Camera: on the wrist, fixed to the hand. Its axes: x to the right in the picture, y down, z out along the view.
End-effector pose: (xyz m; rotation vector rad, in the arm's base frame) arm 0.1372 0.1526 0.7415 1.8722 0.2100 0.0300
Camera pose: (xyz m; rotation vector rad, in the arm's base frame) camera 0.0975 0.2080 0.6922 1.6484 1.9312 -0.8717
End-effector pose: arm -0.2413 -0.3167 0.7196 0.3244 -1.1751 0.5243
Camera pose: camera -0.1784 -0.3582 0.6821 1.3464 -0.2397 -0.5566
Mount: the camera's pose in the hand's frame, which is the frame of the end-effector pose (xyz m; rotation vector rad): -0.0260 -0.0681 -0.0421 0.4664 0.2922 -1.5716
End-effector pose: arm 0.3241 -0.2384 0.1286 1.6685 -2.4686 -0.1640
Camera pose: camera 0.4037 -0.2398 0.1560 3.0485 -0.5226 0.4738
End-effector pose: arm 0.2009 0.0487 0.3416 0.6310 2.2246 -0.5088
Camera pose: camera 0.1533 0.0095 0.3989 1.0279 -2.3329 1.6625
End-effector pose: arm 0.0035 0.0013 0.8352 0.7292 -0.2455 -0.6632
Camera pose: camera -0.0308 0.0026 0.7583 1.4248 0.5608 -1.9923
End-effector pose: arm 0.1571 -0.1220 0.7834 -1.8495 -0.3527 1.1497
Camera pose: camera 0.1922 -0.1236 0.8599 -0.7951 -0.9937 -0.1485
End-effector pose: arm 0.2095 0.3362 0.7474 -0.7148 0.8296 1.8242
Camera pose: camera 0.2866 0.3091 0.7270 -0.9052 0.5081 0.1188
